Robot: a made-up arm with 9 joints. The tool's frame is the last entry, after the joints.
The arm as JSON. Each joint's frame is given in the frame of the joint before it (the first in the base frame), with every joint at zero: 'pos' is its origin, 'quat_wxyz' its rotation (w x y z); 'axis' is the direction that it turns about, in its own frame. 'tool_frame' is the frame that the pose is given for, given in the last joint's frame.
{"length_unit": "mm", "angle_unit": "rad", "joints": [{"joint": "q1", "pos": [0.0, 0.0, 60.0], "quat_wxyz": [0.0, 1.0, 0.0, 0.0], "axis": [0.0, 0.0, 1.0]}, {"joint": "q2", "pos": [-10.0, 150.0, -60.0], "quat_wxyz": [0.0, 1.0, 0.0, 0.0], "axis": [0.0, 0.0, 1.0]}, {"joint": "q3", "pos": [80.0, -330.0, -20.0], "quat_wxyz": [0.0, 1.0, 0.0, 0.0], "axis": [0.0, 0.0, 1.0]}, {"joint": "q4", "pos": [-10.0, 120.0, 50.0], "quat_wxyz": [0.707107, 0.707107, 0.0, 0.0], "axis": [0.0, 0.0, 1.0]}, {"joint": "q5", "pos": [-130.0, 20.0, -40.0], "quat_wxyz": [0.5, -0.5, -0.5, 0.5], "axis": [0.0, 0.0, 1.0]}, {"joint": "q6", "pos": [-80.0, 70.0, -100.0], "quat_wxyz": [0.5, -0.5, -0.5, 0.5], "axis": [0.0, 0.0, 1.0]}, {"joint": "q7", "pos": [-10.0, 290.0, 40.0], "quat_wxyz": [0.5, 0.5, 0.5, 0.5], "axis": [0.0, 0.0, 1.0]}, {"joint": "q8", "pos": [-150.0, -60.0, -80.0], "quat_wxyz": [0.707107, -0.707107, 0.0, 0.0], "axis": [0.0, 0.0, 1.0]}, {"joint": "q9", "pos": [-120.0, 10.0, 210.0], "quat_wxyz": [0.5, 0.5, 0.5, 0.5], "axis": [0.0, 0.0, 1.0]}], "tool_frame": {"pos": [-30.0, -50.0, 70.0], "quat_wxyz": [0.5, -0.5, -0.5, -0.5]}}
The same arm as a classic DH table. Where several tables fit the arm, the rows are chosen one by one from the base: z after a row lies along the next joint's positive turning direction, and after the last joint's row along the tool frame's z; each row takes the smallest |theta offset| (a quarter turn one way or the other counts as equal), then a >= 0, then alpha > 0; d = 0 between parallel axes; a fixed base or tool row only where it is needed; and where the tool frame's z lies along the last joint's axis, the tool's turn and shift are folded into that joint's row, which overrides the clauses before.
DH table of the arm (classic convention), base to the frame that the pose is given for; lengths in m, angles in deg. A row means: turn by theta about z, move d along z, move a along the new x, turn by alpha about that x. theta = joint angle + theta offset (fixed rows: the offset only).
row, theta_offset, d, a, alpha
base (fixed), 0.00, 0.0000, 0.0000, 180.00
q1, -86.19, 0.0000, -0.1503, 180.00
q2, 17.44, 0.0000, -0.3396, 180.00
q3, -76.37, -0.0500, 0.0100, -90.00
q4, -90.00, -0.1600, 0.0200, -90.00
q5, 90.00, 0.0300, 0.0700, -90.00
q6, 90.00, 0.1200, 0.2900, 90.00
q7, 0.00, -0.0900, -0.1500, -90.00
q8, 90.00, 0.1500, 0.0100, 90.00
q9, 0.00, -0.0500, -0.0300, -90.00
tool (fixed), -90.00, -0.0500, 0.0000, 0.00

